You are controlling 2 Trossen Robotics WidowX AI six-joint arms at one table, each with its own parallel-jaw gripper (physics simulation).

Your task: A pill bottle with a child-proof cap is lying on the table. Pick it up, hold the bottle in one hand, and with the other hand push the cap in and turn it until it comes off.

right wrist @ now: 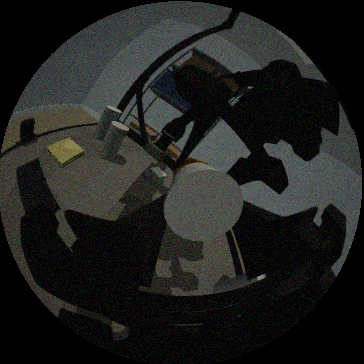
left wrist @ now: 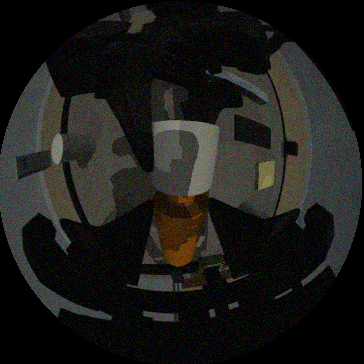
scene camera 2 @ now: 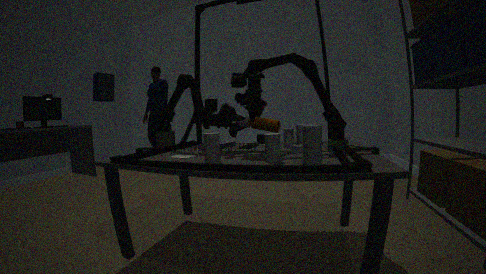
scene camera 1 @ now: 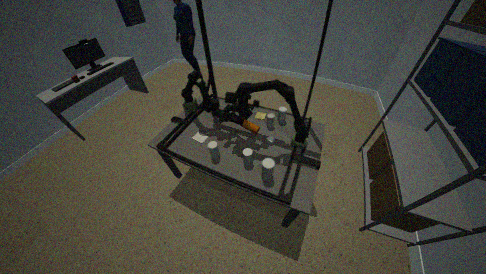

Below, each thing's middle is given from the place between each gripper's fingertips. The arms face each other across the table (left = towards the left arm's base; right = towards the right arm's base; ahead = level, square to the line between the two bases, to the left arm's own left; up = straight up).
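Counted from my right hand, the orange pill bottle [left wrist: 179, 219] is 60 mm to the left and 10 mm below. The black pad [right wrist: 33, 189] is 220 mm behind my right hand, 60 mm to the right of it and 140 mm below it.
My left hand is 30 mm to the right of the orange pill bottle, 10 mm short of it and 10 mm above it. As for the black pad, it is 100 mm to the right of my left hand, 220 mm behind it and 140 mm below it.
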